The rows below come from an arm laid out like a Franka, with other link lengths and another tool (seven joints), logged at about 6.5 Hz.
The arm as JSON. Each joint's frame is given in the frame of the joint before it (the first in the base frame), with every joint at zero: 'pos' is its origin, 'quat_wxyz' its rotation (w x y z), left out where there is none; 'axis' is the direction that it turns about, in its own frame. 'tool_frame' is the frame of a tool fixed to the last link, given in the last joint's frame.
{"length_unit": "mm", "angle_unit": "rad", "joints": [
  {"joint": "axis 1", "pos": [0.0, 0.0, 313.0], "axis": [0.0, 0.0, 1.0]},
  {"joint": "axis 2", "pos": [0.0, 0.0, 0.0], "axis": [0.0, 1.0, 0.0]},
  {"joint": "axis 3", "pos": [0.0, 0.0, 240.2], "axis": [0.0, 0.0, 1.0]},
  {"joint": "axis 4", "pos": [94.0, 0.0, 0.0], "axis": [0.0, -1.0, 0.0]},
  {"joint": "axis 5", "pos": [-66.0, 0.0, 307.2], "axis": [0.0, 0.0, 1.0]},
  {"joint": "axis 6", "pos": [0.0, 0.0, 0.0], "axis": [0.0, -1.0, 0.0]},
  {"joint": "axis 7", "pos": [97.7, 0.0, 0.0], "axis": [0.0, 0.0, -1.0]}
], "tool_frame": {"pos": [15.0, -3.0, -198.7], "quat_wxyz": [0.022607, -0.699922, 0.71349, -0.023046]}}
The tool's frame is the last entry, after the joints.
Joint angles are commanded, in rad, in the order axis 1, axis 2, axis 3, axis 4, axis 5, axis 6, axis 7. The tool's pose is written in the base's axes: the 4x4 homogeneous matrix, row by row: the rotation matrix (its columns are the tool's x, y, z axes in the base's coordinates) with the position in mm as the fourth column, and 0 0 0 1 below. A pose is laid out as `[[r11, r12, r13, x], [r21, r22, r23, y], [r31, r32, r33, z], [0, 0, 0, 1]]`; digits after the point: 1 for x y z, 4 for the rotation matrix.
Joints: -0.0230 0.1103 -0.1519 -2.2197 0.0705 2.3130 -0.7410
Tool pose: [[0.4789, -0.8765, 0.0485, 490.6], [-0.8771, -0.4755, 0.0681, -75.4], [-0.0366, -0.0752, -0.9965, 178.2], [0, 0, 0, 1]]
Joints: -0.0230 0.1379 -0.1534 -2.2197 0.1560 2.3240 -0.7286
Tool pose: [[0.4124, -0.9097, 0.0496, 490.7], [-0.9065, -0.4043, 0.1219, -71.2], [-0.0908, -0.0952, -0.9913, 166.6], [0, 0, 0, 1]]
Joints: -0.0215 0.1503 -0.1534 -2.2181 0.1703 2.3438 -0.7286
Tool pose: [[0.4038, -0.9128, 0.0608, 493.7], [-0.9104, -0.3943, 0.1255, -70.9], [-0.0906, -0.1060, -0.9902, 163.3], [0, 0, 0, 1]]
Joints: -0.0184 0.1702 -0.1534 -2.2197 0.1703 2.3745 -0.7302
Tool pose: [[0.4061, -0.9113, 0.0684, 496.1], [-0.9103, -0.3969, 0.1175, -71.3], [-0.0799, -0.1100, -0.9907, 156.1], [0, 0, 0, 1]]
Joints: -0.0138 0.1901 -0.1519 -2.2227 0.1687 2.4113 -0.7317
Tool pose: [[0.4119, -0.9077, 0.0799, 499.1], [-0.9089, -0.4030, 0.1074, -70.5], [-0.0653, -0.1169, -0.9910, 149.1], [0, 0, 0, 1]]
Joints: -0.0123 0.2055 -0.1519 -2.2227 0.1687 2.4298 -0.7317
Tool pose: [[0.4121, -0.9074, 0.0821, 500.1], [-0.9092, -0.4036, 0.1024, -71.0], [-0.0598, -0.1169, -0.9913, 143.4], [0, 0, 0, 1]]
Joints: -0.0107 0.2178 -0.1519 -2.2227 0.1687 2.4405 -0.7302
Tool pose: [[0.4113, -0.9080, 0.0801, 500.1], [-0.9097, -0.4033, 0.0995, -70.9], [-0.0581, -0.1138, -0.9918, 138.4], [0, 0, 0, 1]]
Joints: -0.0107 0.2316 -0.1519 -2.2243 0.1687 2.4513 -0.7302
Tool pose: [[0.4102, -0.9089, 0.0751, 499.1], [-0.9102, -0.4028, 0.0968, -71.5], [-0.0577, -0.1081, -0.9925, 132.1], [0, 0, 0, 1]]
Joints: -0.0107 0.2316 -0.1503 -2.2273 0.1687 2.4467 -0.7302
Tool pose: [[0.4114, -0.9089, 0.0676, 497.2], [-0.9093, -0.4042, 0.0991, -70.2], [-0.0627, -0.1023, -0.9928, 130.5], [0, 0, 0, 1]]
